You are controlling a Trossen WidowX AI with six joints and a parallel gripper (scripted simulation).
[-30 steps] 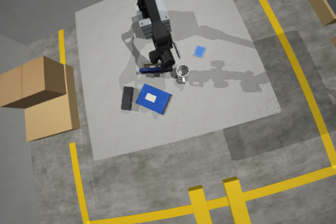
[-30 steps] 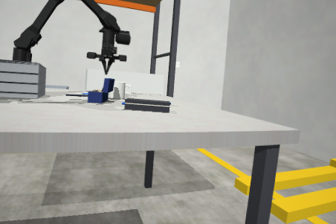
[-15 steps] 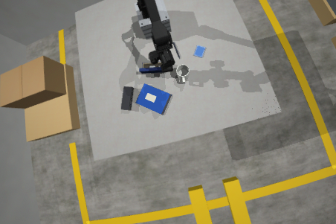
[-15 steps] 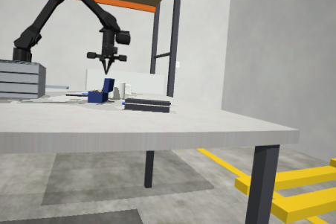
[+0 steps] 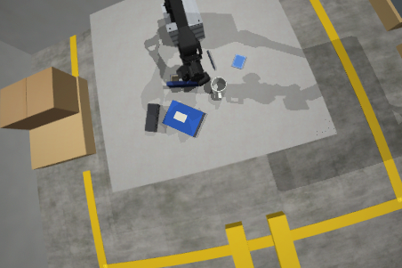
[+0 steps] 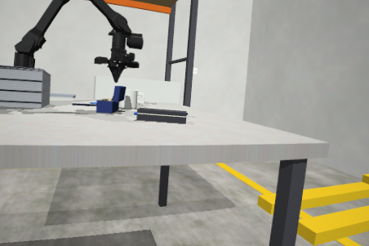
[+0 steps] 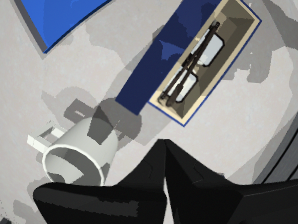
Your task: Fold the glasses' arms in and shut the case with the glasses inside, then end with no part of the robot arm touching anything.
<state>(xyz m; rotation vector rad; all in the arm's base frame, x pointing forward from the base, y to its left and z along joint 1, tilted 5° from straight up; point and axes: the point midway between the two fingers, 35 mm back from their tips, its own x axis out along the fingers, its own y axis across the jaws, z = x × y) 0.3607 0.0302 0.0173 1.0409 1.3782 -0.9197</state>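
Right now my hand is 90 mm to the left of the case lid, 80 mm above it and 10 mm short of it. The rest, counted from my hand: dark flat box (320 mm to the right, 130 mm below, 130 mm ahead); small blue pad (250 mm to the left, 150 mm below, 60 mm behind).
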